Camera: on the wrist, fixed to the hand. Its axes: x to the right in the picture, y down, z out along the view.
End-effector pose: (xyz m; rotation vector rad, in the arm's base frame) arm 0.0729 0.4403 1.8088 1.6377 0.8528 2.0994
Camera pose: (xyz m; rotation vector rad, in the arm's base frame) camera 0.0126 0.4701 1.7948 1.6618 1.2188 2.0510
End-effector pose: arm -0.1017 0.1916 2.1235 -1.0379 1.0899 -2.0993
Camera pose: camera -0.1627 0.2151 2.1446 -0.9238 0.7863 -2.2554
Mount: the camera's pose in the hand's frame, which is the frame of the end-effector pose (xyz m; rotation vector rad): 0.0240 -0.0372 -0.0525 0.2562 0.0419 -0.0713
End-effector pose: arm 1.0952 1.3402 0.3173 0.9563 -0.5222 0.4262
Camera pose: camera 1.1471 1.3686 0.2825 1.2061 -0.3998 0.4550
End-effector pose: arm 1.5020 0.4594 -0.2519 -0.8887 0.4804 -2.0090
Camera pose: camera 1.4334 0.4601 -0.2544 -0.7154 0.2095 -2.1004
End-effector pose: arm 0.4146 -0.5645 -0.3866 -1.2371 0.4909 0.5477
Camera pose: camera 0.4538 -0.6209 -0.3875 -1.0184 0.5328 0.3857
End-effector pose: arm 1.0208 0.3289 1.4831 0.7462 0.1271 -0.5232
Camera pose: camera 1.0269 0.3318 1.4148 1.0058 0.1273 -0.5987
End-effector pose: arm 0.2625 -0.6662 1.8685 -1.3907 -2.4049 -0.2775
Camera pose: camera 0.2297 -0.6833 1.9264 -1.1758 -2.3611 -0.0139
